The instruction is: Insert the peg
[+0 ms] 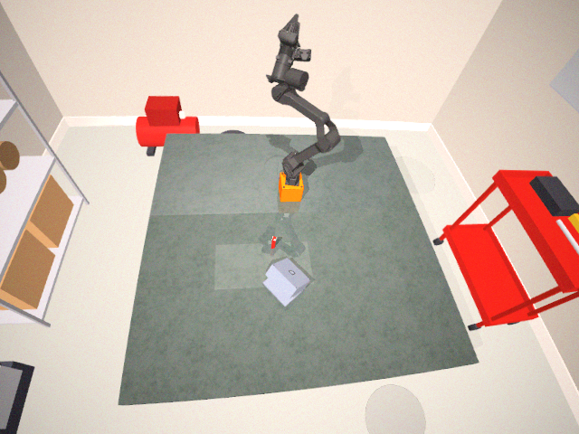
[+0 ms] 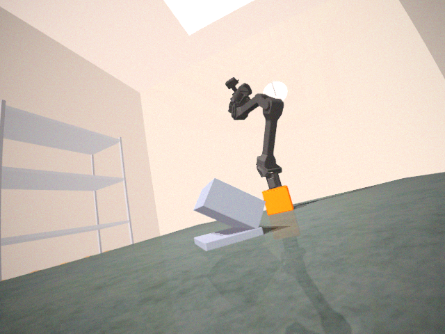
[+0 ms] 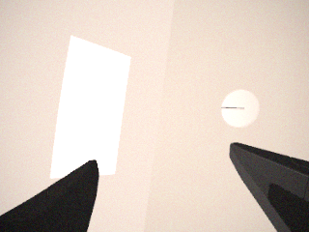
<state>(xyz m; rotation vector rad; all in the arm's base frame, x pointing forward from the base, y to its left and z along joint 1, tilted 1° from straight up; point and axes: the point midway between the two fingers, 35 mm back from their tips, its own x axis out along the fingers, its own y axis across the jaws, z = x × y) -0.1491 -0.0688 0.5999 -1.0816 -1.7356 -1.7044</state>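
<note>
Now: the red peg 470 mm ahead of my gripper tip, 20 mm to the left of it and 670 mm below it. The rest, counted from my gripper tip: grey sloped panel: 630 mm ahead, 90 mm to the left, 660 mm below.
</note>
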